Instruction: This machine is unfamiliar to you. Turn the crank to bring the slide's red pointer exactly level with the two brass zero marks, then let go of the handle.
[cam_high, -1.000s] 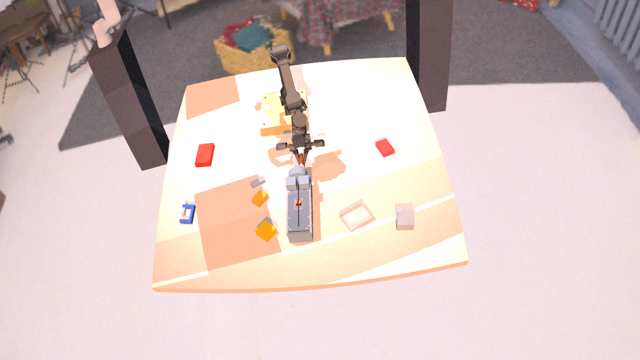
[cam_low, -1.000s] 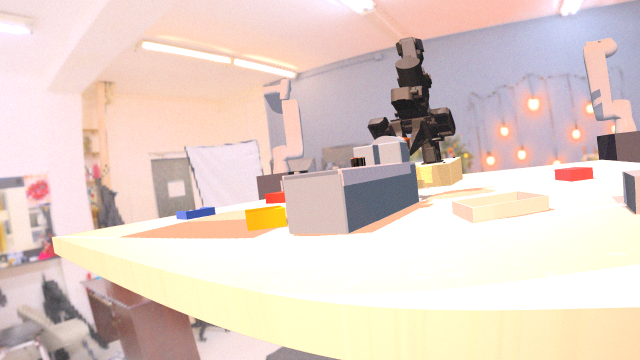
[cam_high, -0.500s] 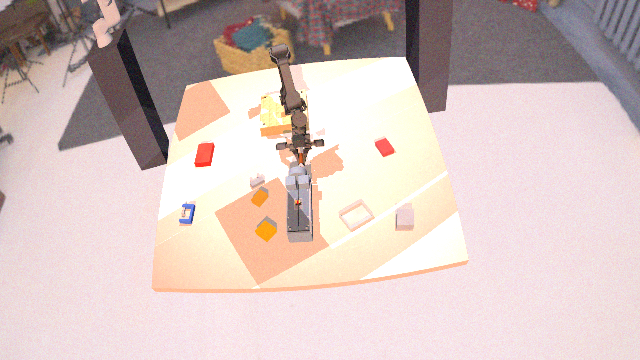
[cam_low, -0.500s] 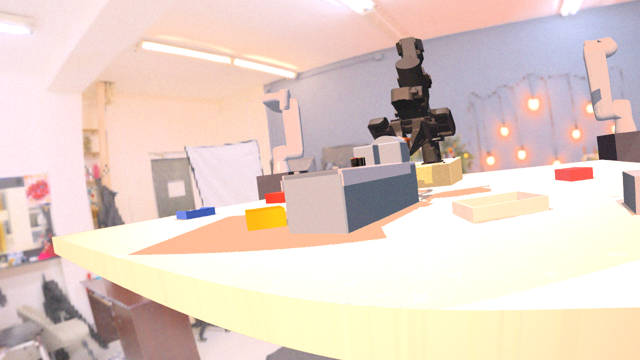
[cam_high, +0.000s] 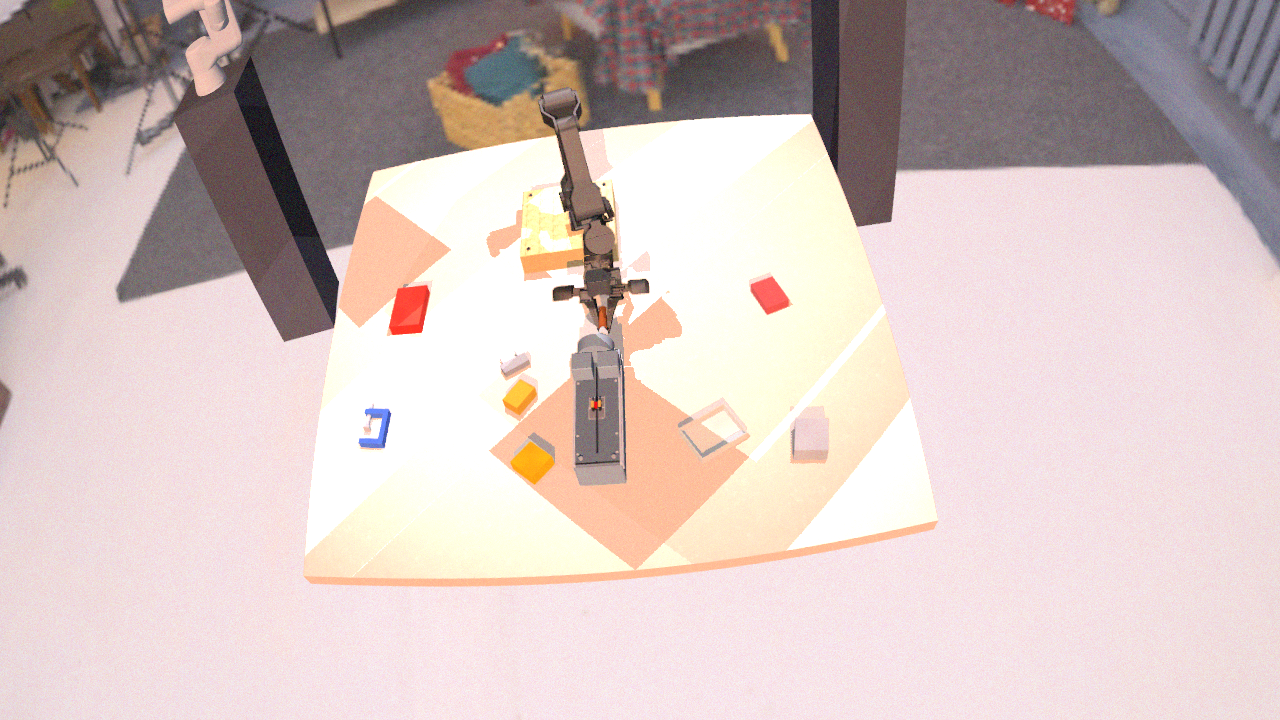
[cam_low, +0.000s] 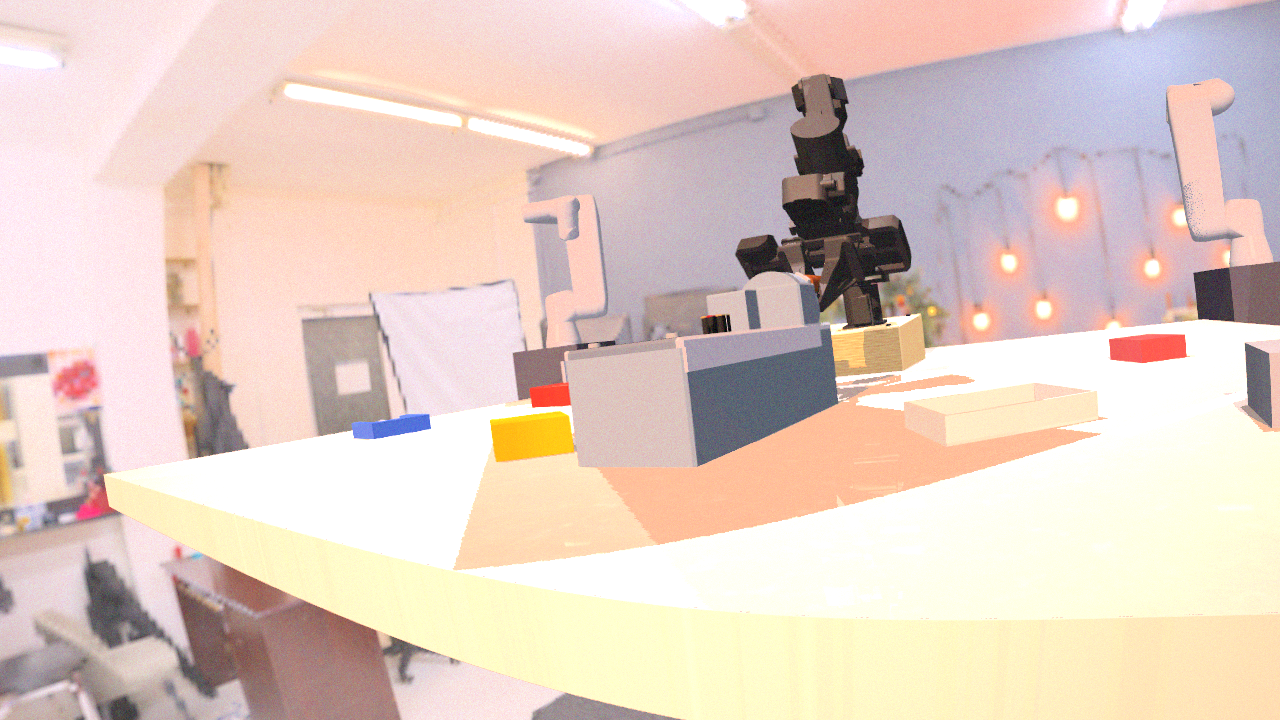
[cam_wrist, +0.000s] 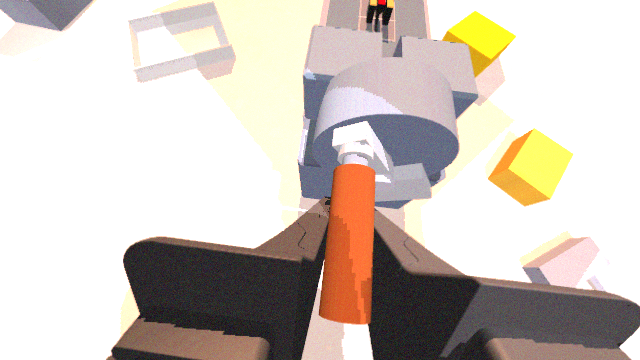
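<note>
Now: the orange crank handle 3 cm above my gripper tip and 2 cm behind it. From my gripper tip the other things lie so: shallow white tray 23 cm ahead, 16 cm to the left, 8 cm below; then red pointer 16 cm ahead, 4 cm to the right, 1 cm below; then yellow cube 21 cm ahead, 19 cm to the right, 7 cm below.
</note>
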